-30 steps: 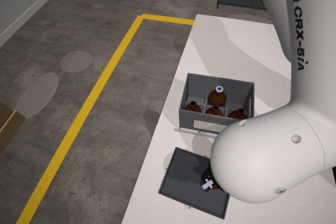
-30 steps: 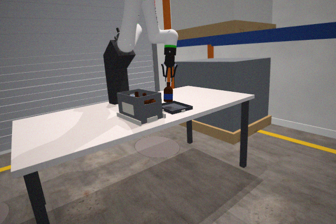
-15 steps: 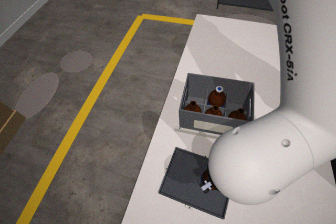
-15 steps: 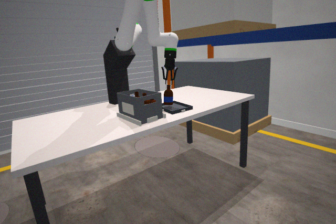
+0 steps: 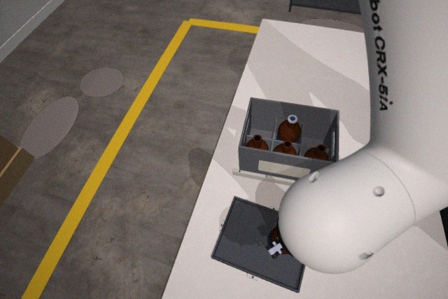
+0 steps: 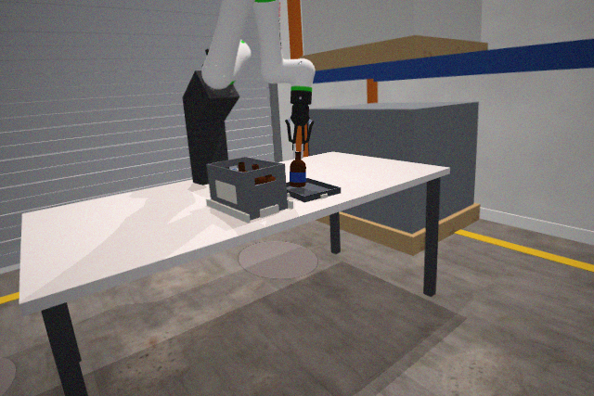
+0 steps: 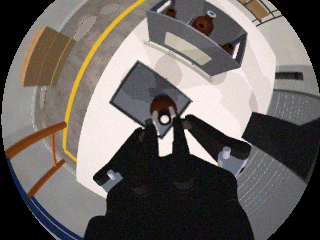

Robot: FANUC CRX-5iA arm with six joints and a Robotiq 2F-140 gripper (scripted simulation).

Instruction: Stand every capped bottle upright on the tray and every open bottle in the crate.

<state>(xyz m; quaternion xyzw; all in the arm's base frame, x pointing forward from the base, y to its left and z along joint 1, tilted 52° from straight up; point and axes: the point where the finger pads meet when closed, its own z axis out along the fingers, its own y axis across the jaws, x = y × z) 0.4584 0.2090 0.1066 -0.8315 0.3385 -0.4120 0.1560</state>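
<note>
Now: hand 290 mm to the left of the grey crate, 90 mm above it and 80 mm short of it. Also, from my hand: flat tray (160 mm below, 50 mm ahead).
</note>
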